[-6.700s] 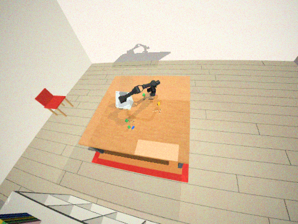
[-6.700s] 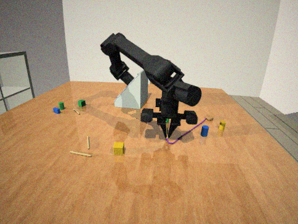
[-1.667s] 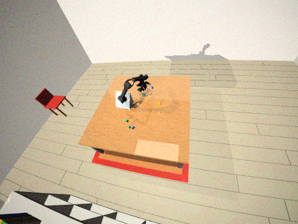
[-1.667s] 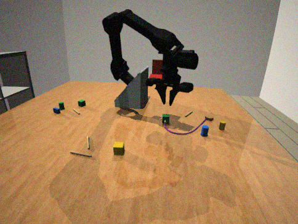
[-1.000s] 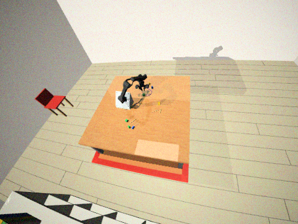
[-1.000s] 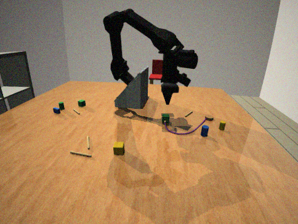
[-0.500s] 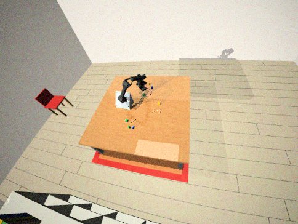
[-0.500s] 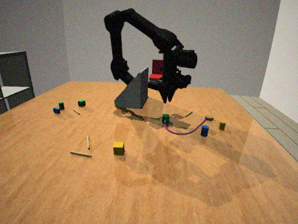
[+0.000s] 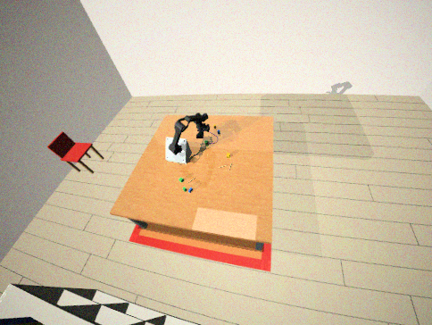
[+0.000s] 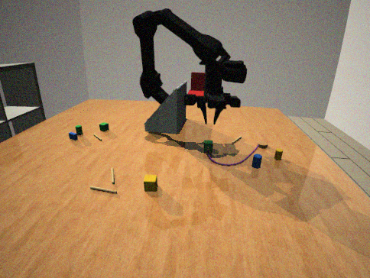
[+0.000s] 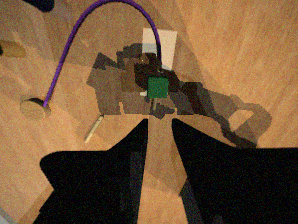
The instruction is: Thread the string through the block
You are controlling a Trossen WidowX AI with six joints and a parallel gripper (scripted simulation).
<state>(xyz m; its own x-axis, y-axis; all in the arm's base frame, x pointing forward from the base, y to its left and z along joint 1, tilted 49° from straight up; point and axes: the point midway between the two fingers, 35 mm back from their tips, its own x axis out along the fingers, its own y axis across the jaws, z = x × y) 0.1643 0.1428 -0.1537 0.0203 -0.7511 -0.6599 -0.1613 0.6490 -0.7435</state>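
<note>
Now: the green block 20 mm ahead of my gripper tip and 70 mm below it. The rest, counted from my gripper tip: yellow cylinder 40 mm ahead, 250 mm to the left, 70 mm below; round wooden button 50 mm behind, 210 mm to the left, 80 mm below; blue cylinder 110 mm ahead, 160 mm to the left, 70 mm below.
</note>
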